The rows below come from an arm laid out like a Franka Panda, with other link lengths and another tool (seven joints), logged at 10 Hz.
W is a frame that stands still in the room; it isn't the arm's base.
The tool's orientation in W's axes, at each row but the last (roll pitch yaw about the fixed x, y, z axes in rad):
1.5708 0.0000 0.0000
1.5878 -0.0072 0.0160
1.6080 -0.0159 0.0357
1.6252 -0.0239 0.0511
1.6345 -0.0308 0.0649
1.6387 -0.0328 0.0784
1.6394 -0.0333 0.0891
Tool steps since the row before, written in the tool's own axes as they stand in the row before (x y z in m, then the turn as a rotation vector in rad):
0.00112 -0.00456 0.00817 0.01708 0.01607 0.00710
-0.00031 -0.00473 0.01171 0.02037 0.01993 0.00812
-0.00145 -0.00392 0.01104 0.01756 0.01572 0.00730
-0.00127 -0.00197 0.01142 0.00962 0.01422 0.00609
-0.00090 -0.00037 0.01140 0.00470 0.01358 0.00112
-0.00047 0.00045 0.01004 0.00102 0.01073 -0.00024
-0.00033 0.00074 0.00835 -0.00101 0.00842 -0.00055
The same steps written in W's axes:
0.00112 -0.00817 -0.00456 0.01708 -0.00710 0.01607
-0.00009 -0.01163 -0.00493 0.02036 -0.00813 0.01994
-0.00099 -0.01093 -0.00435 0.01758 -0.00726 0.01571
-0.00063 -0.01134 -0.00262 0.00962 -0.00637 0.01409
-0.00013 -0.01139 -0.00112 0.00440 -0.00170 0.01362
0.00033 -0.01005 -0.00025 0.00070 -0.00043 0.01075
0.00041 -0.00838 0.00015 -0.00128 -0.00014 0.00840

